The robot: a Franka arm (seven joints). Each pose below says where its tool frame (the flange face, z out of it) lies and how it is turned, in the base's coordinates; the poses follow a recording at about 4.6 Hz.
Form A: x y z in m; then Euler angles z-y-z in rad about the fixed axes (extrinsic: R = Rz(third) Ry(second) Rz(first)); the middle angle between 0 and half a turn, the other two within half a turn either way.
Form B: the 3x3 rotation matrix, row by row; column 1 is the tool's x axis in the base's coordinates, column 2 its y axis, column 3 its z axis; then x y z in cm. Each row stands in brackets. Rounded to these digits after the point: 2 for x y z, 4 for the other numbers.
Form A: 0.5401, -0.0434, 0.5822, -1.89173, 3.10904, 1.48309
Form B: [[0.9729, 0.2312, 0.0029], [0.2310, -0.9724, 0.0324], [0.0103, -0.0309, -0.9995]], [54.01, -4.34, 58.22]
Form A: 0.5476, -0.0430, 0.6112, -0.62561, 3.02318, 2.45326
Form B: [[0.9936, -0.0658, -0.0912], [-0.0591, -0.9954, 0.0750], [-0.0958, -0.0692, -0.9930]], [54.76, -4.30, 61.12]
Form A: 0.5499, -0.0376, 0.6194, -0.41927, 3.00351, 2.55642
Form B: [[0.9790, -0.1684, -0.1147], [-0.1603, -0.9841, 0.0760], [-0.1257, -0.0560, -0.9905]], [54.99, -3.76, 61.94]
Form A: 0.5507, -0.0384, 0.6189, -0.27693, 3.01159, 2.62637
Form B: [[0.9647, -0.2381, -0.1128], [-0.2320, -0.9706, 0.0639], [-0.1247, -0.0354, -0.9916]], [55.07, -3.84, 61.89]
